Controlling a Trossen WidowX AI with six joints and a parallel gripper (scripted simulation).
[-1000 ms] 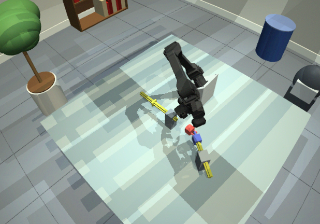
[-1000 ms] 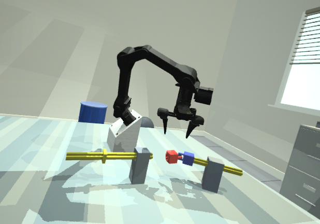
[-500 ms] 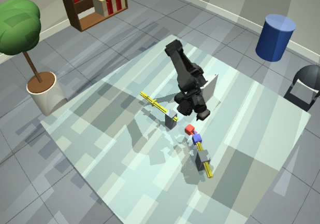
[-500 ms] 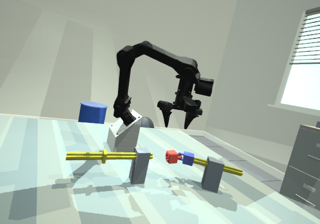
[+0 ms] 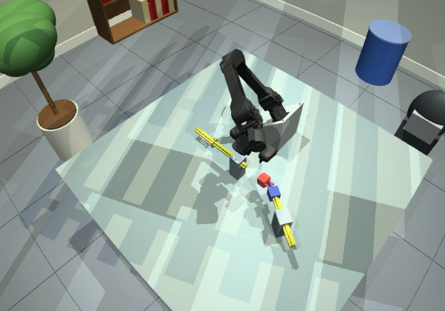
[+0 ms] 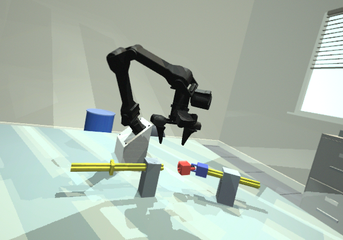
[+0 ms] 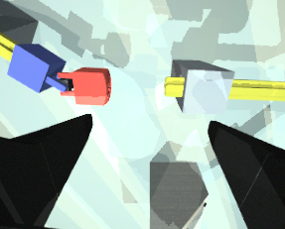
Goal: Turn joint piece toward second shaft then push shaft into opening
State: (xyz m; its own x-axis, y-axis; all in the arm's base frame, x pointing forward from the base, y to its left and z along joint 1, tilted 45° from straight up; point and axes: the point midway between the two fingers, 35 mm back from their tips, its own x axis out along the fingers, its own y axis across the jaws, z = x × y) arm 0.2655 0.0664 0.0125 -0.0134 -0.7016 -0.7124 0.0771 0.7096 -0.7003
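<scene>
Now: gripper tip 1 cm short of the red joint piece, 8 cm to the right of it and 9 cm above it.
</scene>
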